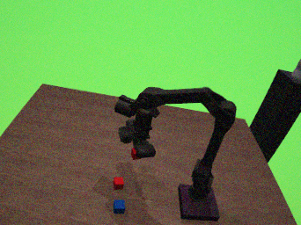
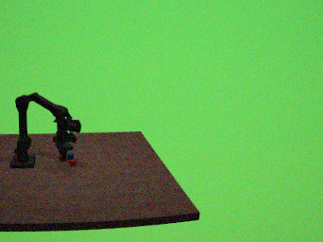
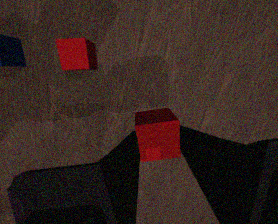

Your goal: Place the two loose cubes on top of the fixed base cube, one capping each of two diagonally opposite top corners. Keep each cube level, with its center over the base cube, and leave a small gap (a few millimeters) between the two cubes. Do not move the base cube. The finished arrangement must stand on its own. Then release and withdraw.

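Now: the blue base cube 200 mm to the left of my gripper tip, 70 mm below it and 60 mm ahead of it.
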